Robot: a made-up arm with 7 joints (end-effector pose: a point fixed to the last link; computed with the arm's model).
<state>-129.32 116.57 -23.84 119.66 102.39 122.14 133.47</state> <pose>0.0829 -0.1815 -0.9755 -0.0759 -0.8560 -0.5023 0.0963</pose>
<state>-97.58 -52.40 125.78 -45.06 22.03 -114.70 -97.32</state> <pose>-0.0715 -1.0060 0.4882 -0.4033 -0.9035 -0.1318 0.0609</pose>
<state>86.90 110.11 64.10 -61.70 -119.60 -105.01 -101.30</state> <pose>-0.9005 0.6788 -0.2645 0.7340 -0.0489 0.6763 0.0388</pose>
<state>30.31 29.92 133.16 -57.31 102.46 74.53 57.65</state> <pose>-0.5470 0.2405 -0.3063 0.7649 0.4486 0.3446 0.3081</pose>
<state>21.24 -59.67 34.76 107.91 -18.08 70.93 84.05</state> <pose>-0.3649 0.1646 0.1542 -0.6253 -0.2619 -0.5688 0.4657</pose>
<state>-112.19 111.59 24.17 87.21 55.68 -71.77 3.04</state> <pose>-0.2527 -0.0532 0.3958 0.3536 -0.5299 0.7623 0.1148</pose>
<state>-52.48 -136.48 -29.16 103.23 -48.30 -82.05 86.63</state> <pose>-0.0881 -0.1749 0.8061 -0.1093 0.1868 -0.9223 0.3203</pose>
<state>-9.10 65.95 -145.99 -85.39 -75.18 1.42 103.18</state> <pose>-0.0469 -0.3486 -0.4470 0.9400 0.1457 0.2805 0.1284</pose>
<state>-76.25 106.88 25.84 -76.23 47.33 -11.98 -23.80</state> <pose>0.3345 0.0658 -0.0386 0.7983 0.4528 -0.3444 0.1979</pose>
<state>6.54 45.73 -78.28 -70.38 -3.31 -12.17 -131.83</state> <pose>0.1352 -0.4778 -0.3002 0.2622 0.4987 0.8256 0.0302</pose>
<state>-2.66 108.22 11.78 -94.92 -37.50 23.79 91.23</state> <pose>-0.0435 -0.1441 0.1223 -0.3060 -0.0147 -0.9370 0.1678</pose>
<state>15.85 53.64 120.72 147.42 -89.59 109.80 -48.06</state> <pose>-0.1566 0.3016 -0.4042 0.2173 0.3494 0.9067 0.0924</pose>
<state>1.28 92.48 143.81 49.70 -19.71 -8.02 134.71</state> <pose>-0.4679 0.0707 0.3390 -0.3248 0.0640 0.1256 0.9352</pose>
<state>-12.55 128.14 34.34 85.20 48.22 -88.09 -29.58</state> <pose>0.0015 0.2139 0.5253 -0.0496 -0.8001 0.4218 0.4236</pose>
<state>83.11 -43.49 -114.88 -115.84 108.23 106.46 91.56</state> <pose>-0.1607 -0.1624 0.6561 -0.1568 -0.7855 0.4763 0.3627</pose>
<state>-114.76 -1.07 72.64 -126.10 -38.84 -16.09 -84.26</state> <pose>-0.0337 -0.4140 0.3646 0.1744 0.8794 0.3286 0.2970</pose>
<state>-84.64 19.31 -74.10 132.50 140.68 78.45 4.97</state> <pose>0.6903 -0.3807 0.0244 0.1347 -0.3611 0.6213 0.6822</pose>
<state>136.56 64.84 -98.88 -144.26 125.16 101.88 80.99</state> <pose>-0.5611 0.6364 -0.3089 0.7332 0.3138 -0.4861 0.3572</pose>
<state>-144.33 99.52 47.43 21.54 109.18 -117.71 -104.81</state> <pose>0.5369 -0.3681 0.7049 -0.6643 0.5414 0.3240 0.4008</pose>
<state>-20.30 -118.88 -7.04 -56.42 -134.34 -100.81 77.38</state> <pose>-0.2365 0.1750 -0.9782 0.2023 0.9338 0.2936 0.0295</pose>
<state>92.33 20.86 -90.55 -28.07 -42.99 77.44 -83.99</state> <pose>0.1286 0.2475 0.1873 0.0312 -0.4232 0.8589 0.2867</pose>
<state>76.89 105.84 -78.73 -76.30 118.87 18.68 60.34</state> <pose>-0.1427 0.2412 -0.1784 -0.3170 0.1910 0.6884 0.6238</pose>
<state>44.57 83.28 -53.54 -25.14 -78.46 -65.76 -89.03</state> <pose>0.3146 -0.2218 0.2945 -0.7622 0.4341 0.4698 0.0996</pose>
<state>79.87 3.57 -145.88 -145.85 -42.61 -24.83 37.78</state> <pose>-0.4592 0.4306 0.4207 -0.2800 -0.6651 -0.4650 0.5129</pose>
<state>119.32 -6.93 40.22 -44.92 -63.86 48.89 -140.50</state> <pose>-0.1279 0.3330 -0.0986 -0.4472 -0.3160 -0.6097 0.5731</pose>
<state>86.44 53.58 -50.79 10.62 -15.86 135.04 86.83</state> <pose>0.1988 0.2836 0.5171 -0.5864 0.0578 0.3234 0.7404</pose>
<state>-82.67 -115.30 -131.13 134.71 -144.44 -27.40 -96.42</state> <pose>0.1934 -0.2418 -0.4391 0.1103 -0.1447 -0.9053 0.3838</pose>
